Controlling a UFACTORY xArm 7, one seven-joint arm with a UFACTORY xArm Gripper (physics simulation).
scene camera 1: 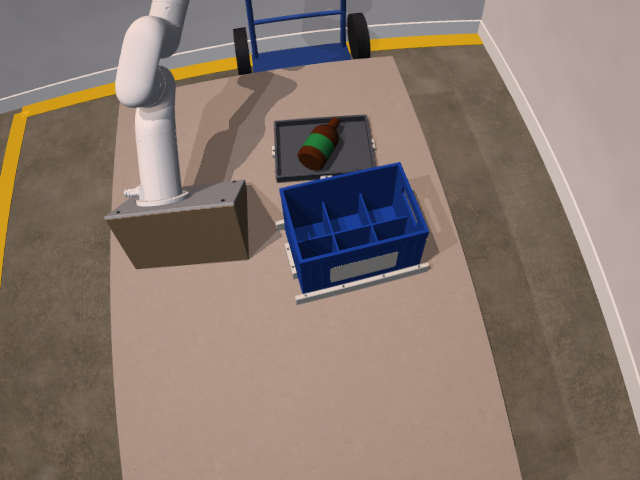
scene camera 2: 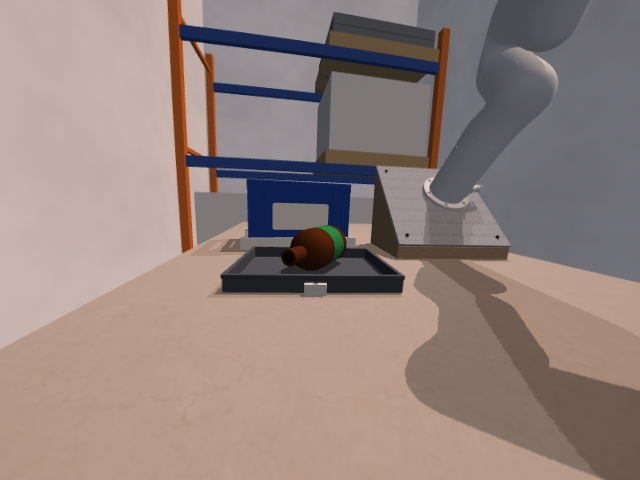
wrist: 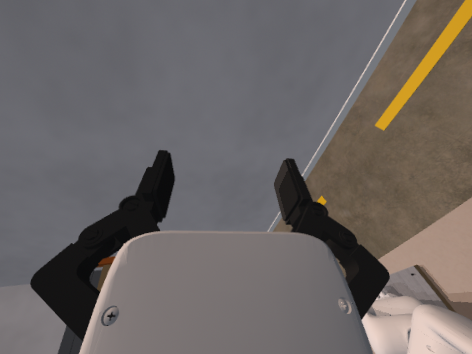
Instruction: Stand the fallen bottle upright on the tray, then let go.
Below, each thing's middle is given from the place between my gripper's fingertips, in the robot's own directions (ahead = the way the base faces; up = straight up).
Right now the brown bottle (scene camera 2: pixel 311 249) is 520 mm ahead of my hand, 410 mm to the right of it and 880 mm below it. The rest, counted from my hand: blue divided crate (scene camera 1: pixel 357 225) (530 mm ahead, 700 mm to the right, 830 mm below); dark tray (scene camera 2: pixel 260 270) (530 mm ahead, 400 mm to the right, 900 mm below).
